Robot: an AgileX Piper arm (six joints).
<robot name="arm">
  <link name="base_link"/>
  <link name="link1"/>
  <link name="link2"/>
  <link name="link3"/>
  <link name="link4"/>
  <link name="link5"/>
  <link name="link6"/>
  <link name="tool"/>
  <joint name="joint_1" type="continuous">
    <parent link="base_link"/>
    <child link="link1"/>
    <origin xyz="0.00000 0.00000 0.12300" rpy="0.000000 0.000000 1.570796"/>
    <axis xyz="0 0 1"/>
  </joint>
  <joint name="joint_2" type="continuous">
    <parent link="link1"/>
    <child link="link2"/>
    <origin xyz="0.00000 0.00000 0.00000" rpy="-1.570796 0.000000 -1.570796"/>
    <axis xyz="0 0 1"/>
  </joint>
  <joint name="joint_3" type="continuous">
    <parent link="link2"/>
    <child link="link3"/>
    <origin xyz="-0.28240 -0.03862 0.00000" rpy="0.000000 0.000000 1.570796"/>
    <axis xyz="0 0 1"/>
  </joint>
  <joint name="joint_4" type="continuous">
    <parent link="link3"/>
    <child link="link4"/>
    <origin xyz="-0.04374 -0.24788 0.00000" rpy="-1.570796 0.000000 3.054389"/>
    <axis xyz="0 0 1"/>
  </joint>
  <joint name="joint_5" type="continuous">
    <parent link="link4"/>
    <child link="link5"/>
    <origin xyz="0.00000 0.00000 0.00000" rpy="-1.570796 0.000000 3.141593"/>
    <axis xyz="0 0 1"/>
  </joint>
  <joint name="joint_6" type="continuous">
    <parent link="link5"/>
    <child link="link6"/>
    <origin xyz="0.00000 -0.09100 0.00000" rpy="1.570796 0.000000 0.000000"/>
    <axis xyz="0 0 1"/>
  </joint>
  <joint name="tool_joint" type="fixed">
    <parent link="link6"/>
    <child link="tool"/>
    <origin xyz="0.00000 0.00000 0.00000"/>
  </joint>
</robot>
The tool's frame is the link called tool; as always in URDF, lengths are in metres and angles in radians. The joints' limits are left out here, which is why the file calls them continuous.
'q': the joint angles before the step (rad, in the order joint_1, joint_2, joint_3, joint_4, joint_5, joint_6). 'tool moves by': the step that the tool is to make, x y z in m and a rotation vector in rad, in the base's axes. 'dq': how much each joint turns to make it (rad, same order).
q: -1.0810, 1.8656, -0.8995, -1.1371, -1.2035, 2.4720
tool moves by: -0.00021, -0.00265, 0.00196, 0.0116, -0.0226, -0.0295
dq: 0.0000, 0.0000, 0.0001, 0.0389, -0.0009, 0.0000
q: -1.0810, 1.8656, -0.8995, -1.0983, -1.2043, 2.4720
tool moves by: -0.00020, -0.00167, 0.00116, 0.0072, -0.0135, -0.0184
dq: -0.0001, 0.0000, 0.0000, 0.0239, -0.0001, 0.0001
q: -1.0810, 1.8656, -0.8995, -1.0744, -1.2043, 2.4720
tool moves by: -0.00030, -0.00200, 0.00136, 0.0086, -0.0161, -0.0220
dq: -0.0001, 0.0000, 0.0000, 0.0285, 0.0000, 0.0001
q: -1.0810, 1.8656, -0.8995, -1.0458, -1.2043, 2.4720
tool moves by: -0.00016, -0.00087, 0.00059, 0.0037, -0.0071, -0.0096
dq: 0.0000, 0.0000, 0.0000, 0.0125, -0.0001, -0.0001
